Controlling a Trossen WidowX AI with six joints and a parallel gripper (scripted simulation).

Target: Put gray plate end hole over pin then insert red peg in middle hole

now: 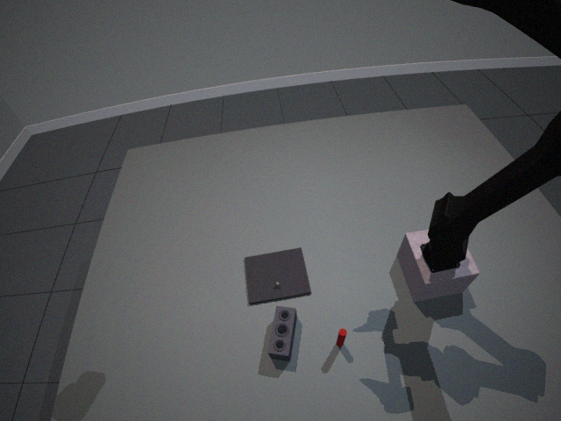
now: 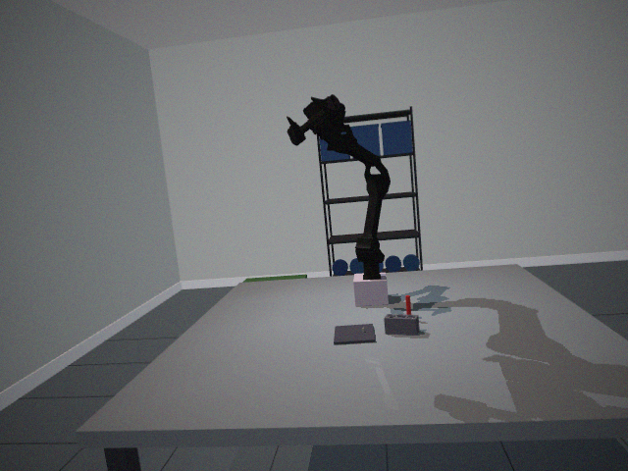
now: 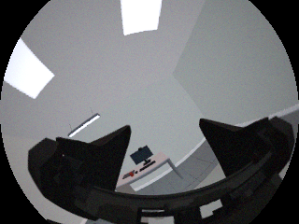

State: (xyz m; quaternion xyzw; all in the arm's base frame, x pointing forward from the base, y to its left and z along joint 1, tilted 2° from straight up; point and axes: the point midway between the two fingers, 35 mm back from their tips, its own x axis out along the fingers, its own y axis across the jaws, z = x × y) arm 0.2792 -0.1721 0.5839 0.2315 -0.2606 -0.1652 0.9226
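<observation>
The gray plate is 650 mm below my gripper tip, 250 mm to the left of it and 30 mm ahead of it. Round my gripper tip: red peg 650 mm below, 280 mm to the left, 80 mm behind; then dark square base 680 mm below, 120 mm to the left, 30 mm ahead.
</observation>
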